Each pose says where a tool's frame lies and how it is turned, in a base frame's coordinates. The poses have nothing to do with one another.
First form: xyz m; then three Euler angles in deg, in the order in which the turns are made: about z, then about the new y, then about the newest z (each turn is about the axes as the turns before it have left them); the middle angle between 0 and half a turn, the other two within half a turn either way.
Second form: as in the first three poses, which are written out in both.
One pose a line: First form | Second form
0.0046 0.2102 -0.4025 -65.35 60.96 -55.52 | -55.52 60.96 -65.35 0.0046 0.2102 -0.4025
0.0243 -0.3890 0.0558 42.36 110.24 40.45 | 40.45 110.24 42.36 0.0243 -0.3890 0.0558
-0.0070 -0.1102 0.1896 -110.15 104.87 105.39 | 105.39 104.87 -110.15 -0.0070 -0.1102 0.1896
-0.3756 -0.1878 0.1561 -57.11 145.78 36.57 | 36.57 145.78 -57.11 -0.3756 -0.1878 0.1561
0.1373 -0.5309 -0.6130 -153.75 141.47 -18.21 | -18.21 141.47 -153.75 0.1373 -0.5309 -0.6130
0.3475 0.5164 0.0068 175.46 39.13 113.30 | 113.30 39.13 175.46 0.3475 0.5164 0.0068
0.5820 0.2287 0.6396 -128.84 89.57 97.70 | 97.70 89.57 -128.84 0.5820 0.2287 0.6396
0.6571 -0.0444 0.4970 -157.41 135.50 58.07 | 58.07 135.50 -157.41 0.6571 -0.0444 0.4970
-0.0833 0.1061 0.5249 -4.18 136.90 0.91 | 0.91 136.90 -4.18 -0.0833 0.1061 0.5249
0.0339 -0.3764 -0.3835 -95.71 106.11 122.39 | 122.39 106.11 -95.71 0.0339 -0.3764 -0.3835
